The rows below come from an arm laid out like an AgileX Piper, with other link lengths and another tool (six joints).
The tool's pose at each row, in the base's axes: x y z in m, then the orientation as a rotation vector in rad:
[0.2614, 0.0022, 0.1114, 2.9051, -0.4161, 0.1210]
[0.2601, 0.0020, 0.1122, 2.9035, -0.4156, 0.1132]
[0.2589, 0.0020, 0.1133, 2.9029, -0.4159, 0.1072]
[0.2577, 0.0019, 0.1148, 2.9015, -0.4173, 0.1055]
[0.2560, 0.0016, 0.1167, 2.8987, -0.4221, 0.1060]
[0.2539, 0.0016, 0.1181, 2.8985, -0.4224, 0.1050]
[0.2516, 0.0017, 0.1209, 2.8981, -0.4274, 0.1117]
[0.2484, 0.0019, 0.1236, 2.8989, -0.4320, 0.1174]
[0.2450, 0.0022, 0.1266, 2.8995, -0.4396, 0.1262]
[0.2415, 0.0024, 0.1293, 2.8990, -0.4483, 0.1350]
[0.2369, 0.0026, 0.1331, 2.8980, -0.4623, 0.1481]
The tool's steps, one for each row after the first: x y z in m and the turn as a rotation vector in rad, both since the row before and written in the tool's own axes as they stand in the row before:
[-0.0011, 0.0007, -0.0008, -0.0027, -0.0049, -0.0008]
[-0.0010, 0.0006, -0.0011, -0.0013, -0.0039, -0.0002]
[-0.0010, 0.0007, -0.0015, -0.0014, -0.0010, 0.0009]
[-0.0014, 0.0011, -0.0019, -0.0022, 0.0003, 0.0034]
[-0.0019, 0.0009, -0.0015, -0.0003, -0.0007, 0.0001]
[-0.0019, 0.0011, -0.0028, 0.0010, 0.0040, 0.0039]
[-0.0028, 0.0013, -0.0028, 0.0020, 0.0032, 0.0035]
[-0.0030, 0.0013, -0.0032, 0.0026, 0.0050, 0.0057]
[-0.0031, 0.0014, -0.0029, 0.0017, 0.0051, 0.0065]
[-0.0040, 0.0019, -0.0040, 0.0025, 0.0075, 0.0104]

